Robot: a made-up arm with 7 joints.
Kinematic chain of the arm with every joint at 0, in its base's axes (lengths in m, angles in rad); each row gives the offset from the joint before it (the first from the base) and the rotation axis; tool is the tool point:
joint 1: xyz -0.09 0 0.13 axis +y
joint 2: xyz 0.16 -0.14 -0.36 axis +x
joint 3: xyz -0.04 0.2 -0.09 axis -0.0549 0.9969 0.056
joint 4: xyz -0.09 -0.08 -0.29 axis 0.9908 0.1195 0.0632
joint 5: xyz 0 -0.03 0.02 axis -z
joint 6: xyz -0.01 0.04 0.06 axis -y
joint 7: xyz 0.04 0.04 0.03 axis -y
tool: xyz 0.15 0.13 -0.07
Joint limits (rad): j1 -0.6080..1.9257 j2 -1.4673..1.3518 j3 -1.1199..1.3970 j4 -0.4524..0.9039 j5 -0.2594..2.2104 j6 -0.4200..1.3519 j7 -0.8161..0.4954
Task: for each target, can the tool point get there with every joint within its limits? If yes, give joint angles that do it. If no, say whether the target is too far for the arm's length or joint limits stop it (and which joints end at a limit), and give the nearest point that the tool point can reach.
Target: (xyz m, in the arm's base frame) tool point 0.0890 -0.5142 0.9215
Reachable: no: joint limits stop it (at a limit: joint 1, joint 2, joint 4, joint 5, joint 6) | nearest point -0.2135 -0.3782 0.5575 | short by 0.492 m
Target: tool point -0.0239 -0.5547 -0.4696
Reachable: yes | joints 0.1700 -0.9839 0.2676 0.6588 1.4795 0.5646 -0.5004
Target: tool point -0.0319 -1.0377 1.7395
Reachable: no: too far | nearest point -0.3607 -0.4667 0.5873 | short by 1.327 m
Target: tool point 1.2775 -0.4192 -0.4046
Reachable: no: too far | nearest point 0.7710 -0.2935 -0.2856 | short by 0.535 m
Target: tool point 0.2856 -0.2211 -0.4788
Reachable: yes | joints -0.2185 0.0118 0.0203 0.1089 1.5919 0.6891 -0.4772
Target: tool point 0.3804 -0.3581 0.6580
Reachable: no: joint limits stop it (at a limit: joint 1, joint 2, joint 3, joint 4, joint 7) | nearest point 0.4015 -0.3959 0.2392 | short by 0.421 m
